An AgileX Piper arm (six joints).
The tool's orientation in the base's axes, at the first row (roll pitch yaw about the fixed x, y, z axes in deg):
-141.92, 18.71, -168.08
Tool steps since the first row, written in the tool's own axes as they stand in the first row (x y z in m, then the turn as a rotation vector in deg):
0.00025, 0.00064, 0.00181, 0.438, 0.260, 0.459
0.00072, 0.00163, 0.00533, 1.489, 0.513, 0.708
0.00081, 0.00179, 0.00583, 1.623, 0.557, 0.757
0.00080, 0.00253, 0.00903, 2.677, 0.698, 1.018
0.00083, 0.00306, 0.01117, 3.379, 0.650, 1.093
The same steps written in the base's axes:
0.00047, -0.00053, -0.00180, -0.226, -0.128, -0.635
0.00138, -0.00176, -0.00516, -1.099, -0.266, -1.305
0.00149, -0.00192, -0.00565, -1.203, -0.283, -1.410
0.00272, -0.00308, -0.00847, -2.078, -0.519, -2.025
0.00351, -0.00384, -0.01038, -2.702, -0.736, -2.279

